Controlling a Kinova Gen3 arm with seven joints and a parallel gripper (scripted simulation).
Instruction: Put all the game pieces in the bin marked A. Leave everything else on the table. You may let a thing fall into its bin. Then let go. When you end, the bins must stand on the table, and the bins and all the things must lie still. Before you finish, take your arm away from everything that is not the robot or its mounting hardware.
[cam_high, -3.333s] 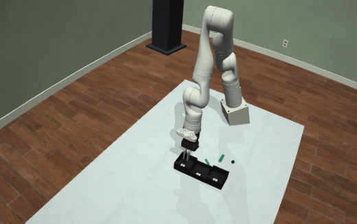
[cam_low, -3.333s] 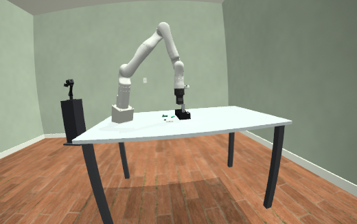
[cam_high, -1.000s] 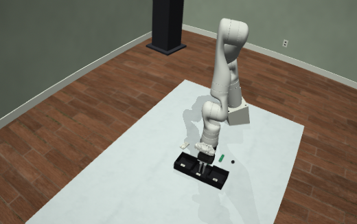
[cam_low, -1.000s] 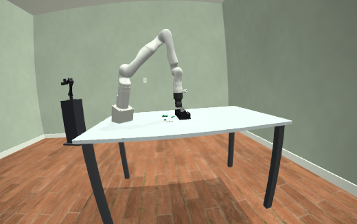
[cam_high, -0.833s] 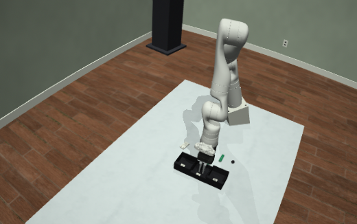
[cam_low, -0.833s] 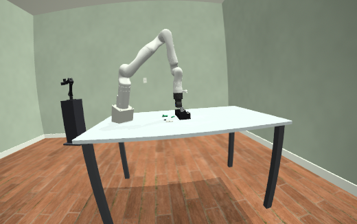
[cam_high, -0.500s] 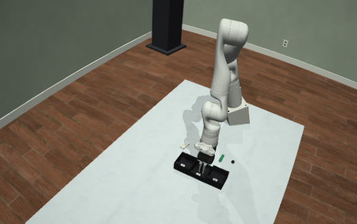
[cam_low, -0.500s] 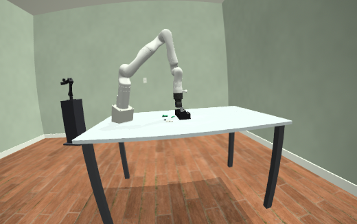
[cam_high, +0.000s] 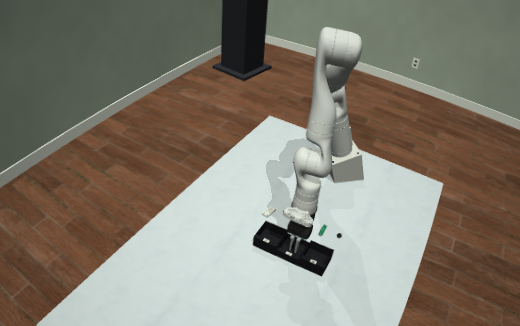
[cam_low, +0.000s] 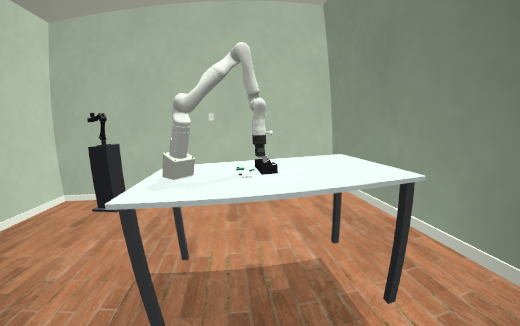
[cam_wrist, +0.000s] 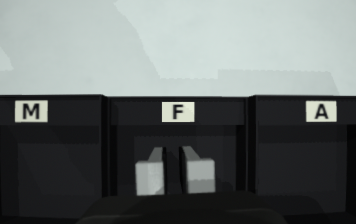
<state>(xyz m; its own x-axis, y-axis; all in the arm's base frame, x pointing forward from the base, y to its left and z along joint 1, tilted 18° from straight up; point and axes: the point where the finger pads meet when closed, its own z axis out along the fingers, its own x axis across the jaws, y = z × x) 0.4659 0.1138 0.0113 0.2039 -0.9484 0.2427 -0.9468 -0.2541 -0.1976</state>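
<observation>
Now: the black three-compartment bin 10 mm below my hand. Also, from my hand: white domino 90 mm behind, 180 mm to the right, 30 mm below; then green item 80 mm behind, 20 mm to the right, 30 mm below.
</observation>
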